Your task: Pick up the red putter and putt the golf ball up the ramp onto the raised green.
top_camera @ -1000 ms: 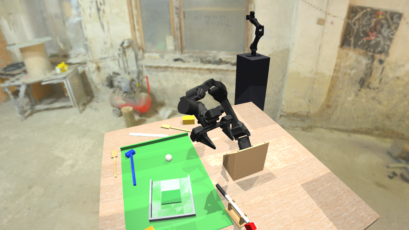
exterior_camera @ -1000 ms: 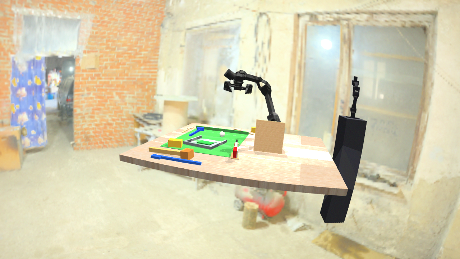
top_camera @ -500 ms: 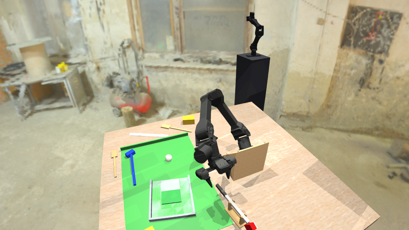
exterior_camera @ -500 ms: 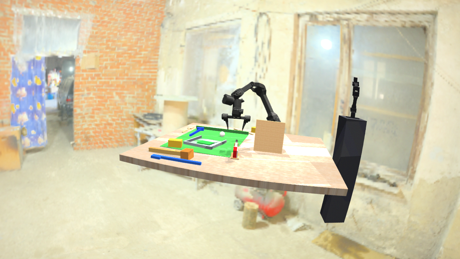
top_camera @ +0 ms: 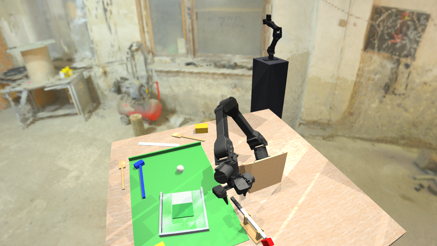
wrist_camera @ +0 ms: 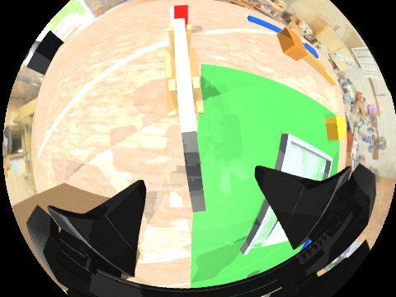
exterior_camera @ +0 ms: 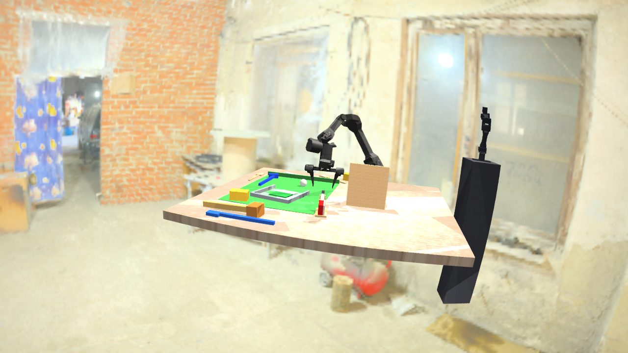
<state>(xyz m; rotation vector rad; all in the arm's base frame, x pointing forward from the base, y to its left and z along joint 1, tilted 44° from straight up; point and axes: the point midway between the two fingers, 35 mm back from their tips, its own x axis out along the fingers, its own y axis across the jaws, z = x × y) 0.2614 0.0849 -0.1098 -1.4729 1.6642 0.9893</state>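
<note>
The red putter is 1 cm behind my gripper tip, 11 cm to the left of it and 3 cm below it. From my gripper tip the other things lie so: white golf ball 13 cm ahead, 39 cm to the right, 7 cm below; then small wooden rack 1 cm behind, 13 cm to the left, 6 cm below; then grey frame 22 cm ahead, 11 cm to the right, 9 cm below.
</note>
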